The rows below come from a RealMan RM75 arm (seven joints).
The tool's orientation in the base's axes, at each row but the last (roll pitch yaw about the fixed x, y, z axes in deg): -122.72, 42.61, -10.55; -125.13, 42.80, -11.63; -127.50, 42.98, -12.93; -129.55, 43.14, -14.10; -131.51, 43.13, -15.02; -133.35, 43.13, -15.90; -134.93, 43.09, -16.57; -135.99, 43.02, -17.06; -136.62, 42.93, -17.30; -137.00, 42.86, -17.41; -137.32, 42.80, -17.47; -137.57, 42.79, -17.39; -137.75, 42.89, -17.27
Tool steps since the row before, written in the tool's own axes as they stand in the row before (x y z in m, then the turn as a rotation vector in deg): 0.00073, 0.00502, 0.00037, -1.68, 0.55, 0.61; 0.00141, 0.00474, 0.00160, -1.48, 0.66, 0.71; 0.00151, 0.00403, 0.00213, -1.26, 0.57, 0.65; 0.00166, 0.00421, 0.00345, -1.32, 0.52, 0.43; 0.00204, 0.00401, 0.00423, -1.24, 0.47, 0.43; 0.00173, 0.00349, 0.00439, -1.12, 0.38, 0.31; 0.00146, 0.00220, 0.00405, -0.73, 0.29, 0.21; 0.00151, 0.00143, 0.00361, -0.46, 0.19, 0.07; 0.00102, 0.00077, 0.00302, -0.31, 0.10, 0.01; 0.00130, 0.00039, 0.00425, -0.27, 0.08, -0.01; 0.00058, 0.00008, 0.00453, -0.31, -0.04, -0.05; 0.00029, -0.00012, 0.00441, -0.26, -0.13, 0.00; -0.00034, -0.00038, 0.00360, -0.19, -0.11, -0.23
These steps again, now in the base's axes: -0.00286, -0.00191, -0.00375, -1.70, 0.54, 0.55; -0.00247, -0.00094, -0.00448, -1.65, 0.55, 0.31; -0.00208, -0.00031, -0.00432, -1.42, 0.50, 0.24; -0.00244, 0.00059, -0.00511, -1.38, 0.35, 0.41; -0.00226, 0.00114, -0.00563, -1.29, 0.36, 0.38; -0.00222, 0.00146, -0.00523, -1.12, 0.28, 0.41; -0.00150, 0.00182, -0.00422, -0.76, 0.17, 0.24; -0.00085, 0.00181, -0.00365, -0.47, 0.05, 0.18; -0.00061, 0.00178, -0.00269, -0.29, 0.02, 0.16; -0.00050, 0.00290, -0.00336, -0.24, 0.01, 0.15; -0.00088, 0.00344, -0.00288, -0.18, 0.05, 0.26; -0.00094, 0.00350, -0.00253, -0.10, 0.13, 0.24; -0.00100, 0.00314, -0.00153, 0.00, -0.08, 0.31
